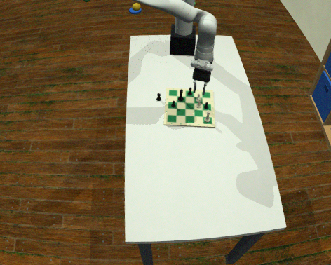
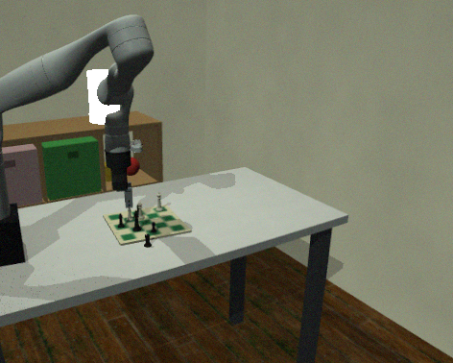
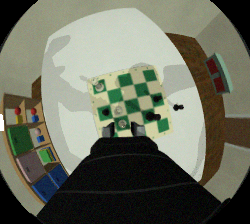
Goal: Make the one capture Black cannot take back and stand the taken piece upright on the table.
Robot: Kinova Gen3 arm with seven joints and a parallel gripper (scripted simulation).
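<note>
The green-and-cream chessboard is 7 cm below my hand, 4 cm to the right of it and 4 cm ahead of it. From my hand the other things lie so: tall white piece: 12 cm ahead, 4 cm below, 3 cm to the left; then tall black piece: 8 cm to the right, 4 cm below, 1 cm behind.
</note>
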